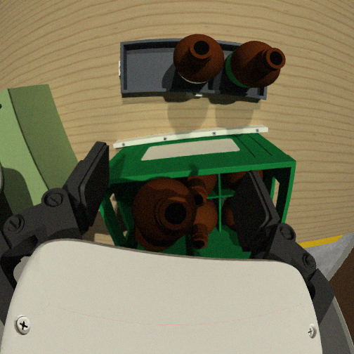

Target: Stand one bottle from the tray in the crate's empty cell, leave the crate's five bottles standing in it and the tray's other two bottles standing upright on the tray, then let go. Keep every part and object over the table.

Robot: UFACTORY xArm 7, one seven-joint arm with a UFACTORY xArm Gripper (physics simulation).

Labels:
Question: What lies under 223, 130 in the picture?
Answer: A white strip.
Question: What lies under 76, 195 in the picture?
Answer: The gripper.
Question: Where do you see a white-labelled bottle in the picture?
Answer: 197, 57

